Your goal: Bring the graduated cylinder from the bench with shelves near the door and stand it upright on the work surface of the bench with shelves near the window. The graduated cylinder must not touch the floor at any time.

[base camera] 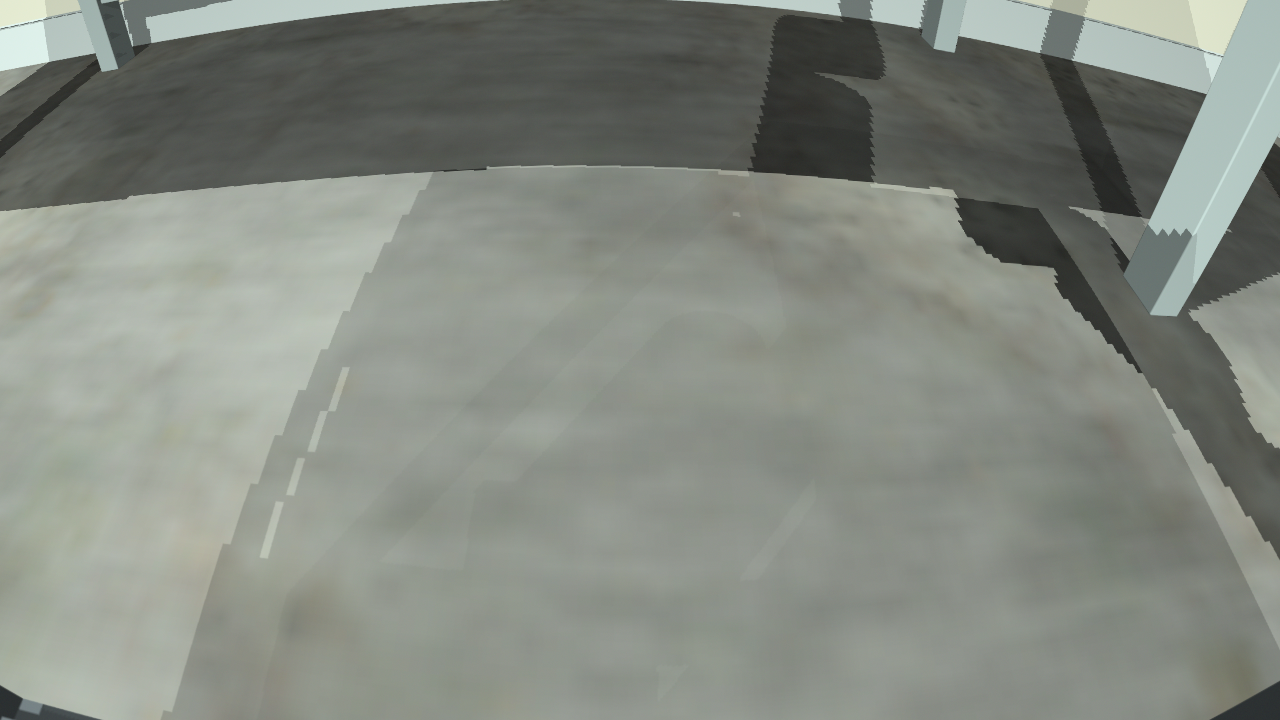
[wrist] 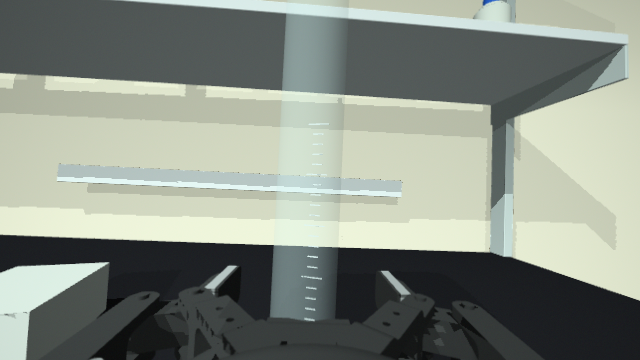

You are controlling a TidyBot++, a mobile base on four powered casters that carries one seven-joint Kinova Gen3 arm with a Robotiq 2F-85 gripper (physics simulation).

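Places are measured from the arm's base along level axes (x ahead, y left, z up), in millimetres.
Pixels of known places: gripper, between the fingertips: [wrist: 308, 283].
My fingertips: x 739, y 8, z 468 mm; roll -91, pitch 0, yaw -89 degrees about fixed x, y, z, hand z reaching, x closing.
Ahead of a thing's pixels: the offset from my fingertips to its top centre. "pt": to the spot under its first point. Level surfaces: height alone.
The graduated cylinder {pt dx -14, dy +2, dz +83 mm} [wrist: 311, 150], clear with white scale marks, stands nearly upright in the middle of the wrist view. Its top runs out of the picture, and its foot is hidden behind the gripper body. My gripper [wrist: 308, 283] is open, with one finger on each side of the cylinder in the picture and a gap on both sides. Whether the cylinder is fully between the pads or a little beyond them is hard to tell. Behind it is the bench's black work surface {dz -103 mm} [wrist: 500, 300]. The cylinder does not show in the base camera view.
A white box {dx +82, dy +274, dz -45 mm} [wrist: 65, 295] is at the left on the bench. A shelf [wrist: 550, 32] crosses above, with a blue-capped white bottle {pt dx +344, dy -386, dz +472 mm} [wrist: 494, 12] and a bracket post [wrist: 501, 200] at right. A rail [wrist: 150, 177] is behind. A pale bench leg {pt dx -179, dy -500, dz -718 mm} [base camera: 1203, 170] stands at right in the base view.
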